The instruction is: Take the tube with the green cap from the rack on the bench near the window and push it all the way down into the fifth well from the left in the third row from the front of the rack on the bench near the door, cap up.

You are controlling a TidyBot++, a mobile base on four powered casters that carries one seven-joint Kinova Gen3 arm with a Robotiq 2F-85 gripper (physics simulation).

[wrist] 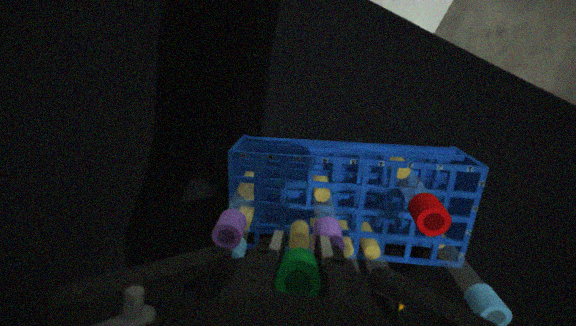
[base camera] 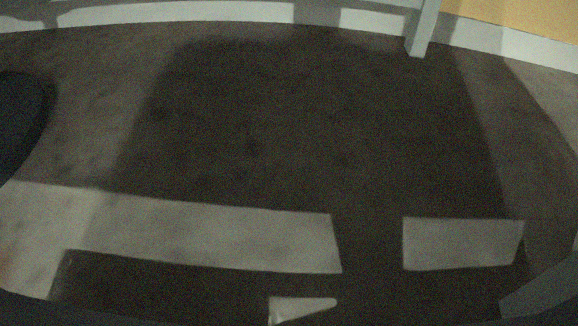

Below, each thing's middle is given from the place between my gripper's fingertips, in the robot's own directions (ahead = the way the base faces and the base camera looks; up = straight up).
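Labels:
Position of my gripper: 110 mm above the blue rack (wrist: 361, 183) and 40 mm to the right of it.

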